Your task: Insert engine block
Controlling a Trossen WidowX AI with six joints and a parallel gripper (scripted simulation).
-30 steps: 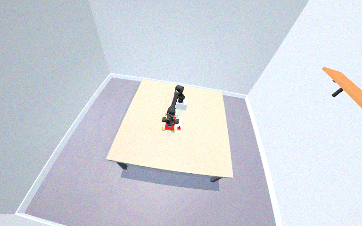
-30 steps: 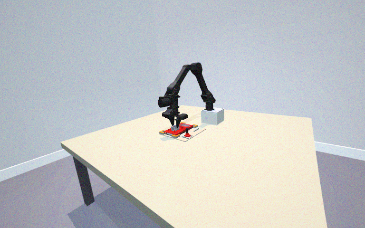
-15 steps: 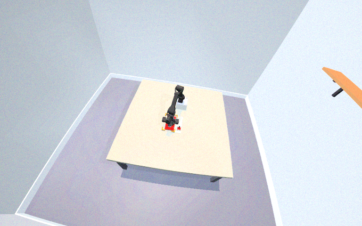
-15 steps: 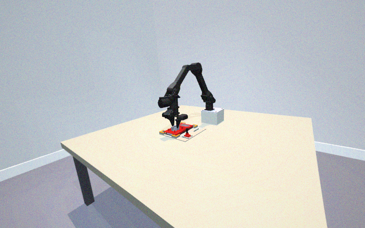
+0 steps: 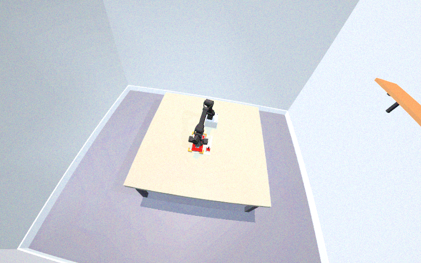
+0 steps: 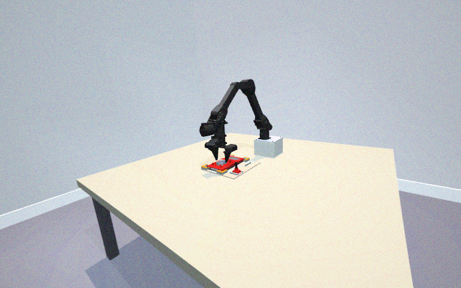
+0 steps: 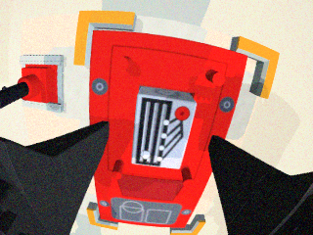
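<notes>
Now: the engine block 20 mm below my gripper tip.
</notes>
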